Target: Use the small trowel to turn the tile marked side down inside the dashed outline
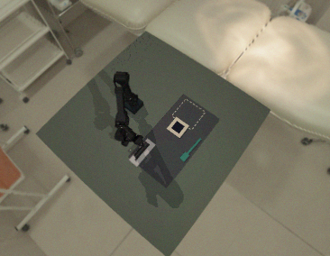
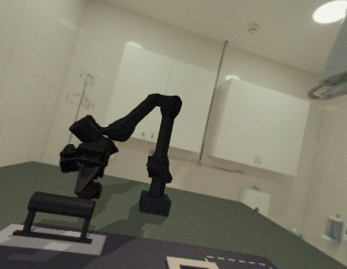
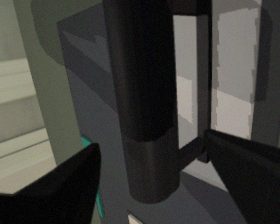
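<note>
Now: gripper tip 230 mm to the right of the dark grey mat, 100 mm above it and 80 mm short of it. Round my gripper tip: teal trowel 240 mm to the left, 220 mm ahead, 70 mm below; then tan tile 290 mm to the left, 70 mm below, 30 mm ahead.
</note>
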